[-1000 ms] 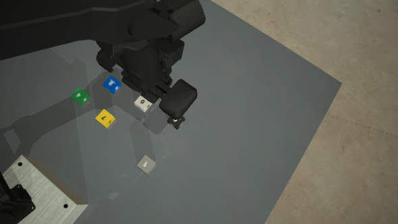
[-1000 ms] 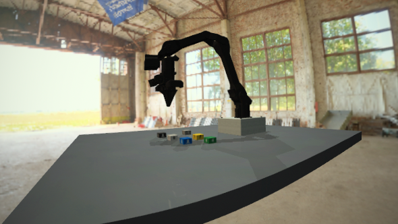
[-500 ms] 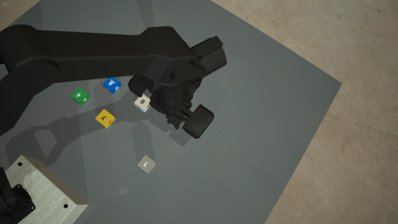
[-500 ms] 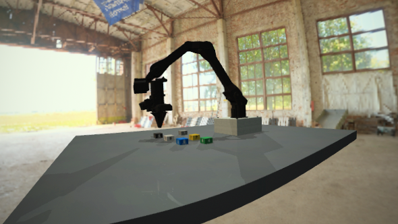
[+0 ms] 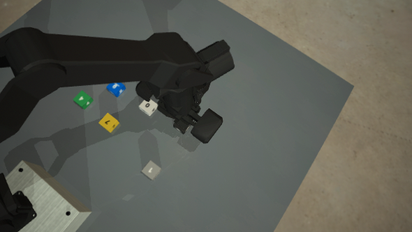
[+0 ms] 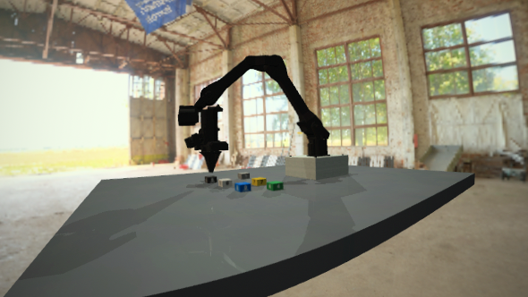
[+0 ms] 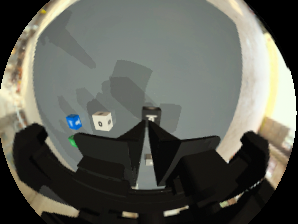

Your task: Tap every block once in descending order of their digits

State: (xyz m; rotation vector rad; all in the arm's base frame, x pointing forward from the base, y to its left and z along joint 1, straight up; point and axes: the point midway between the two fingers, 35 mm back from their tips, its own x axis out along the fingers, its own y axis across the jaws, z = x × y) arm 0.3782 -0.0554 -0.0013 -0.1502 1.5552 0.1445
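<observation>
The black block is 10 mm to the right of my gripper tip and 20 mm below it. Also, from my gripper tip: grey block (120 mm behind, 40 mm to the right, 20 mm below); white block (30 mm behind, 80 mm to the left, 20 mm below); yellow block (130 mm behind, 110 mm to the left, 20 mm below).
</observation>
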